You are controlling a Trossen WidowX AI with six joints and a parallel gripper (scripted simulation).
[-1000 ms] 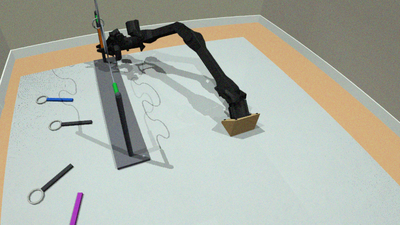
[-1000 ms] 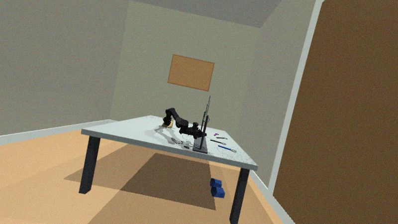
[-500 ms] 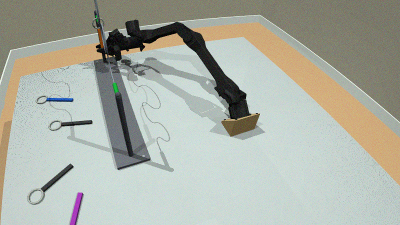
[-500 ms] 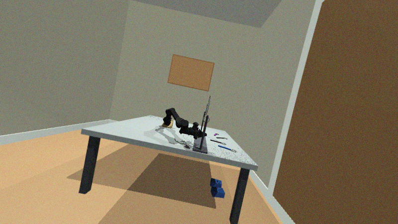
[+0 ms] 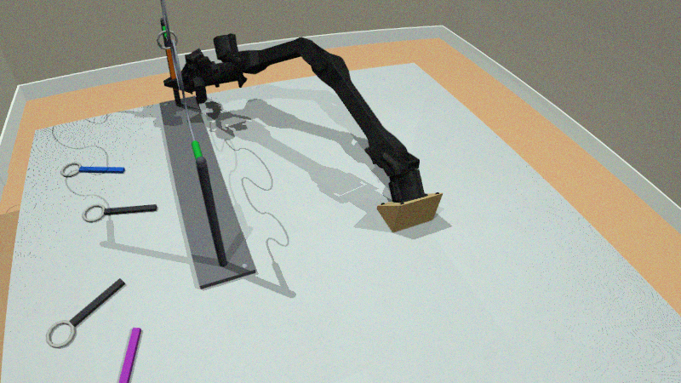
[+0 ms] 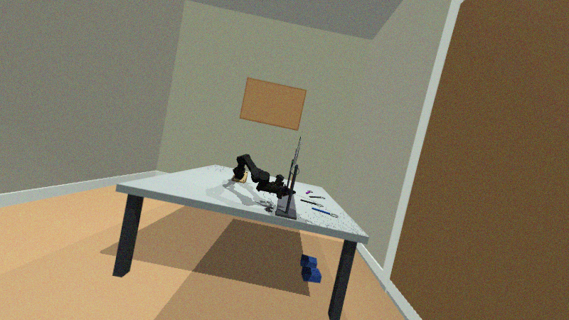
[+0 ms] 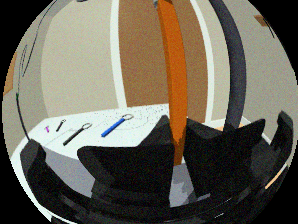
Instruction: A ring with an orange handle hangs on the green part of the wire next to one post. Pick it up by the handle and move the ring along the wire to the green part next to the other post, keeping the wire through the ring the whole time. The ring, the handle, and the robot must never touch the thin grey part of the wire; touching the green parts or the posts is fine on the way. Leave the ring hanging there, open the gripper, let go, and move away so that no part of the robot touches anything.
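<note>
The ring with orange handle lies 8 cm above my gripper tip and 3 cm behind it. From my gripper tip the other things lie so: blue-handled ring: 22 cm ahead, 17 cm to the left, 12 cm below.
</note>
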